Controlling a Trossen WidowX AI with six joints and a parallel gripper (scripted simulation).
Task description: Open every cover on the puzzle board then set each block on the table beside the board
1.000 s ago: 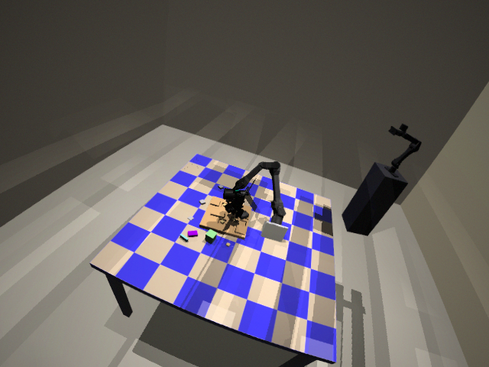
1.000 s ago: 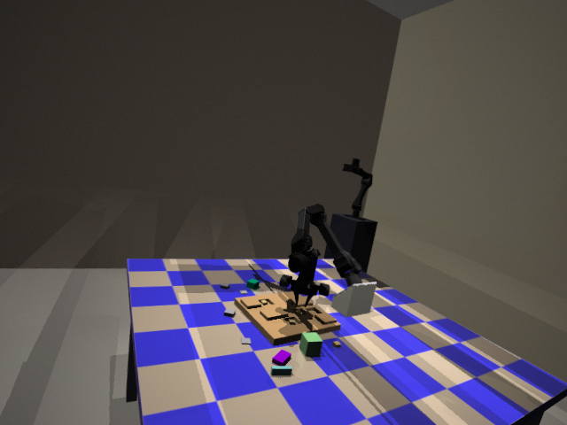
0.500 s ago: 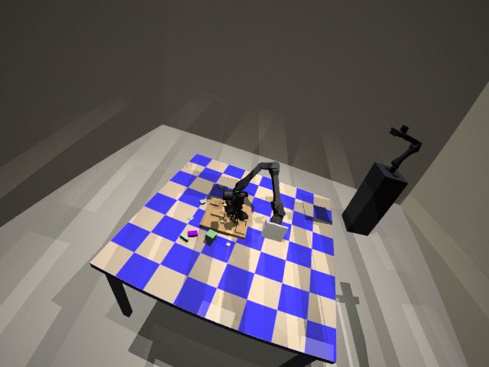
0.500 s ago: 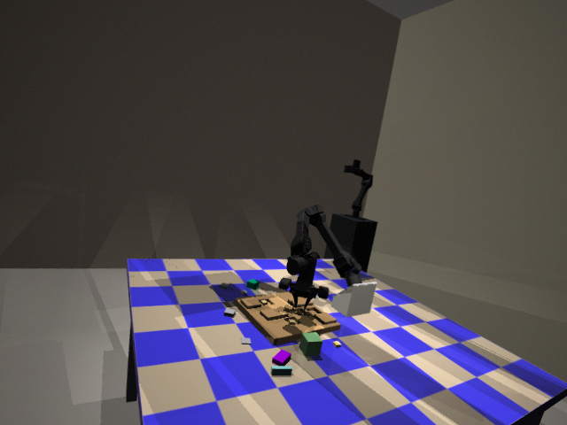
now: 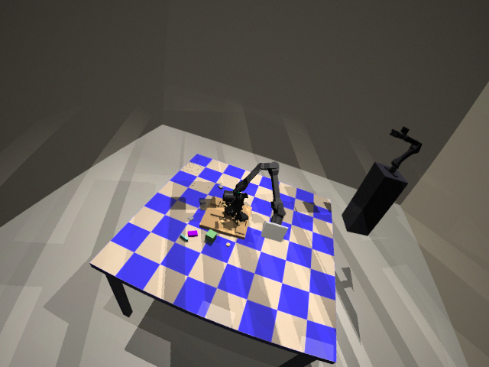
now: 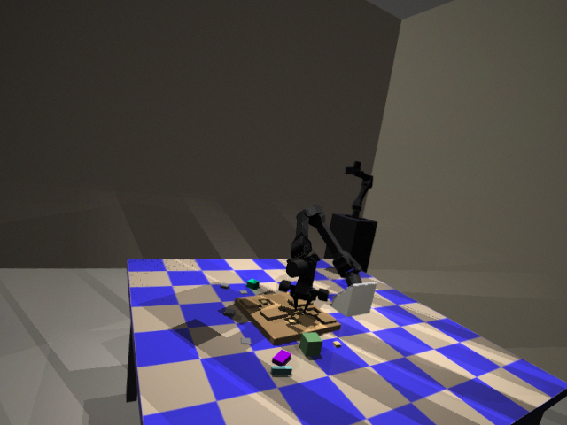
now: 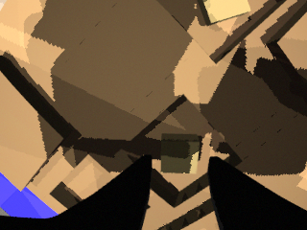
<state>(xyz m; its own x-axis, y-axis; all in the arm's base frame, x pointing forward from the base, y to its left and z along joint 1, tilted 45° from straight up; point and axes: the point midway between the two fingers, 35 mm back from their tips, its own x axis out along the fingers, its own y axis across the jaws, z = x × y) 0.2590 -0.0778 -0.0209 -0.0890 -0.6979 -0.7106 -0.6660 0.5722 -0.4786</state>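
My gripper tip is 50 mm short of the tan puzzle board, 20 mm to the left of it and 10 mm above it. From my gripper tip the other things lie so: dark green block 30 mm ahead, 300 mm to the right, 10 mm below; then green cube 110 mm ahead, 190 mm to the left; then purple block 230 mm ahead, 190 mm to the left, 20 mm below.
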